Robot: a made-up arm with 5 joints. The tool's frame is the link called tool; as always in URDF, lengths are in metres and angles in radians.
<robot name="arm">
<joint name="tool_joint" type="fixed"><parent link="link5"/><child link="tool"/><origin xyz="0 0 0" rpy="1.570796 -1.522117 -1.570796"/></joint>
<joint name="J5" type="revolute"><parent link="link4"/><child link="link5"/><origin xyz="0.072 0.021 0" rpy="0 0 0"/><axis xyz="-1 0 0"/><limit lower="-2.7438" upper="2.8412"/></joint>
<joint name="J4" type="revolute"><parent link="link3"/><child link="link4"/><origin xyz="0.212 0 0.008" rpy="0 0 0"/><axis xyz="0 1 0"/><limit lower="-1.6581" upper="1.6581"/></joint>
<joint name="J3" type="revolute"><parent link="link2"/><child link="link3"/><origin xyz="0.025 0 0.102" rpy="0 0 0"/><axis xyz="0 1 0"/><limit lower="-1.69" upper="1.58"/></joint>
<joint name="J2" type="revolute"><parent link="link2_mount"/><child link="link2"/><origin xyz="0.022 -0.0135 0.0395" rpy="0 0 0"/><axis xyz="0 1 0"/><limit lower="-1.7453" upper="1.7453"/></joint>
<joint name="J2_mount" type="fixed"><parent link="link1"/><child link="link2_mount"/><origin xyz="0.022 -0.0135 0.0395" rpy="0 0 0"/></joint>
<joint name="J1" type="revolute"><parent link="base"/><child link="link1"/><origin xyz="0.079 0 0.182" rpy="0 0 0"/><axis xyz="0 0 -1"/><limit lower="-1.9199" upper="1.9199"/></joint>
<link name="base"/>
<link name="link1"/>
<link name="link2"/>
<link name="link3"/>
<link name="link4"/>
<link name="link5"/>
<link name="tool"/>
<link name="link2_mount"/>
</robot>
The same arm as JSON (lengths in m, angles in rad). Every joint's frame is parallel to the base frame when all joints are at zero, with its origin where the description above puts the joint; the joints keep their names.
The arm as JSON. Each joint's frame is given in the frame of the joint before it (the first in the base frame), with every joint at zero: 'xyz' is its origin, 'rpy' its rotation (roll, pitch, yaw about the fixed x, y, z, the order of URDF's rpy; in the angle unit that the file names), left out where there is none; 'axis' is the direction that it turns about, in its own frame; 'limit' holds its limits. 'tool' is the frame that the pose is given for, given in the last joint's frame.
{"units": {"length": "m", "angle": "rad"}, "joints": [{"name": "J1", "type": "revolute", "origin": {"xyz": [0.079, 0.0, 0.182]}, "axis": [0.0, 0.0, -1.0], "limit": {"lower": -1.9199, "upper": 1.9199}}, {"name": "J2", "type": "revolute", "origin": {"xyz": [0.044, -0.027, 0.079]}, "axis": [0.0, 1.0, 0.0], "limit": {"lower": -1.7453, "upper": 1.7453}}, {"name": "J3", "type": "revolute", "origin": {"xyz": [0.025, 0.0, 0.102]}, "axis": [0.0, 1.0, 0.0], "limit": {"lower": -1.69, "upper": 1.58}}, {"name": "J4", "type": "revolute", "origin": {"xyz": [0.212, 0.0, 0.008]}, "axis": [0.0, 1.0, 0.0], "limit": {"lower": -1.6581, "upper": 1.6581}}, {"name": "J5", "type": "revolute", "origin": {"xyz": [0.072, 0.021, 0.0]}, "axis": [-1.0, 0.0, 0.0], "limit": {"lower": -2.7438, "upper": 2.8412}}], "tool": {"origin": {"xyz": [0.0, 0.0, 0.0], "rpy": [1.5708, -1.5221, -1.5708]}}}
